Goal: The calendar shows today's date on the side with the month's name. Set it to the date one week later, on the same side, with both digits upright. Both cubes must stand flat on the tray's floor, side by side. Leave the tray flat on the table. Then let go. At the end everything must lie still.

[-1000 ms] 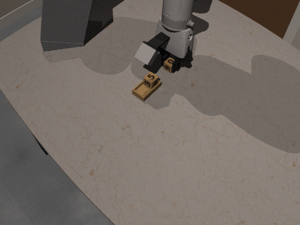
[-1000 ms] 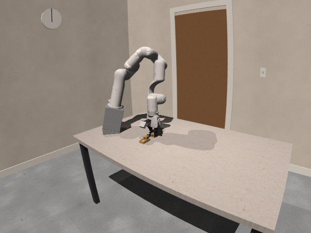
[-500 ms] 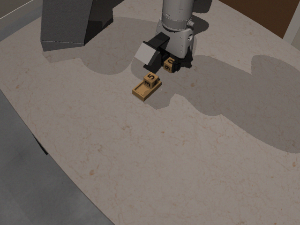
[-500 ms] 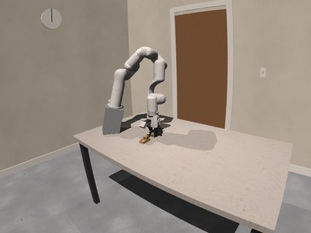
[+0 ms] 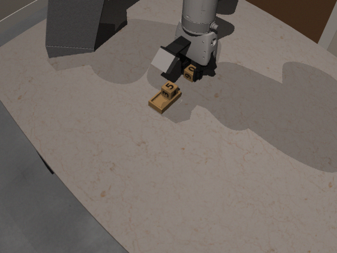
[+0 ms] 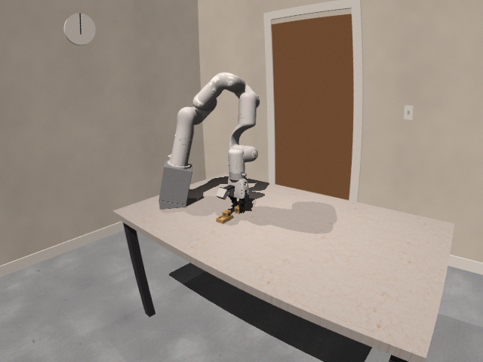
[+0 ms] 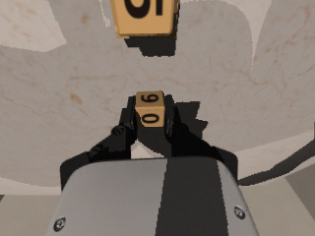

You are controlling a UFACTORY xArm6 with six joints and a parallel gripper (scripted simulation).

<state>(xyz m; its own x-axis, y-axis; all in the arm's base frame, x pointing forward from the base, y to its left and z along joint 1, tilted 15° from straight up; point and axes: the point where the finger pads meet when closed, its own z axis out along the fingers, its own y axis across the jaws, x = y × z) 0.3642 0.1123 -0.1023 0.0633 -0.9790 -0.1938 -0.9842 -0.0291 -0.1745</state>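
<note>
My gripper is now 110 mm to the left of the wooden tray, 20 mm above it and 10 mm short of it.
</note>
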